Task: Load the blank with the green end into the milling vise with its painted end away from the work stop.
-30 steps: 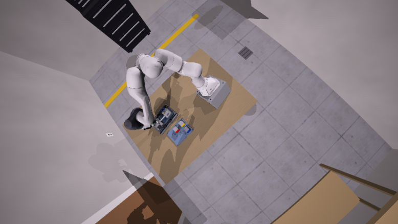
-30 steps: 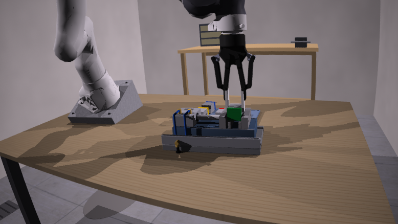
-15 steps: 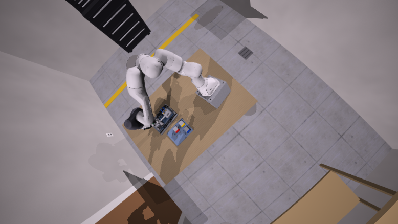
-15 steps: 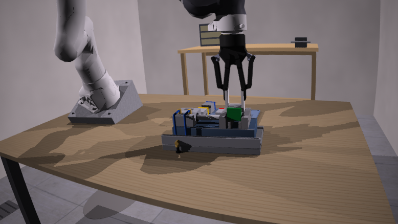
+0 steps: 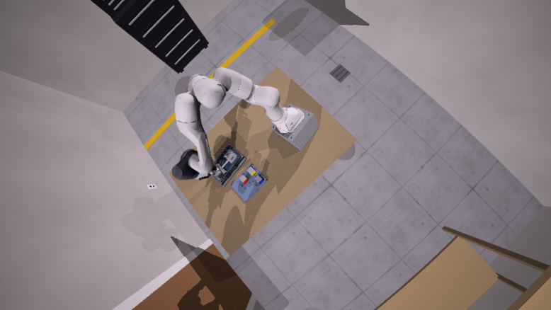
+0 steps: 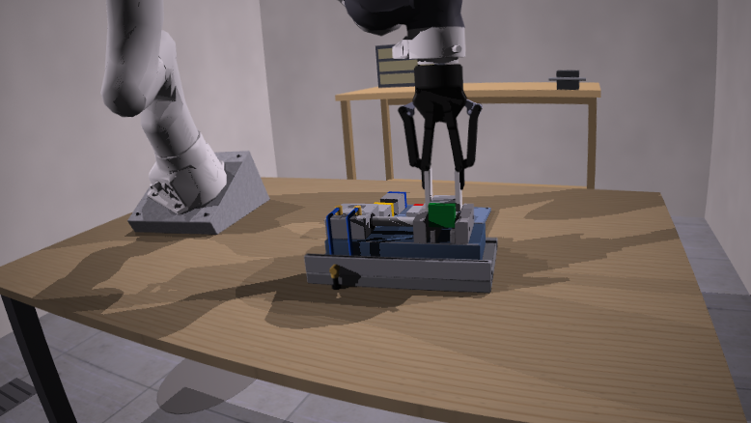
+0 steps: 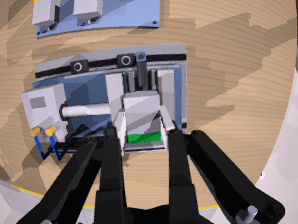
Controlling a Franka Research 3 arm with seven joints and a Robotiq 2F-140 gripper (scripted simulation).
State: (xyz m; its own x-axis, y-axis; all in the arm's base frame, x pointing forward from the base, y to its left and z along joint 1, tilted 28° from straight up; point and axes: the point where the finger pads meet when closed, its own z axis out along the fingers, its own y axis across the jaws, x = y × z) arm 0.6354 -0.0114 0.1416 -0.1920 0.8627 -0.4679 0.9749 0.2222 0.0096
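Now: the green-ended blank 4 cm below my hand. The rest, counted from my hand: work stop rod: 1 cm behind, 5 cm to the left, 5 cm below; then fixed jaw: 3 cm ahead, 1 cm to the left, 6 cm below; then milling vise: 7 cm behind, 1 cm to the right, 10 cm below.
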